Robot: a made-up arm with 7 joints.
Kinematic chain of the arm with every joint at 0, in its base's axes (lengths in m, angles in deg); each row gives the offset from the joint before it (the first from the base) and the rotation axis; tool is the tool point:
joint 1: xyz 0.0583 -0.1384 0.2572 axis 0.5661 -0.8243 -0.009
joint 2: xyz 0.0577 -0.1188 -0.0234 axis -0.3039 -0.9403 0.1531
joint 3: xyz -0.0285 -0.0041 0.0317 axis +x
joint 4: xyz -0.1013 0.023 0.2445 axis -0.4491 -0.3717 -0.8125
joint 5: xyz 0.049 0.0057 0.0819 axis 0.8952 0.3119 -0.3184
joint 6: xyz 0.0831 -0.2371 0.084 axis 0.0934 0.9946 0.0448
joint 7: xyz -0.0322 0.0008 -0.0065 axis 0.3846 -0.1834 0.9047
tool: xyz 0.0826 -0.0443 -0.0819
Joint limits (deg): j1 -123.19..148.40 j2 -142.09..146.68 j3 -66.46..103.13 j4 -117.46..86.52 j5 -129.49..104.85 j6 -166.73..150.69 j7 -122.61..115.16
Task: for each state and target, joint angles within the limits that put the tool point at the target. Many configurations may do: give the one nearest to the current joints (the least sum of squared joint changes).
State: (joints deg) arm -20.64 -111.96 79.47 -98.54 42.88 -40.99 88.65
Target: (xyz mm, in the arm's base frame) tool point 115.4 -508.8 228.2
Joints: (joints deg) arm -29.93 -117.82 94.71 -97.77 34.56 -39.85 95.13
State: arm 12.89 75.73 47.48 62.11 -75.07 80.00 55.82
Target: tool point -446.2 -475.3 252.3
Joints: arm 6.84 76.20 39.57 63.32 -73.24 75.93 22.93
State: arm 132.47 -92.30 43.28 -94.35 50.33 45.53 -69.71
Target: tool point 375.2 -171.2 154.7
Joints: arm 123.49 -94.03 38.89 -56.75 29.26 49.78 -82.60
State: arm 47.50 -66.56 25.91 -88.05 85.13 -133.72 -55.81
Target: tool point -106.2 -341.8 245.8
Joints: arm 60.79 -66.93 23.35 -87.63 93.81 -135.59 -53.03
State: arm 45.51 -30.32 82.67 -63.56 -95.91 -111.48 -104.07
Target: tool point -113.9 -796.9 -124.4
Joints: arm 82.16 11.11 64.35 -55.14 -129.49 -121.64 -93.45
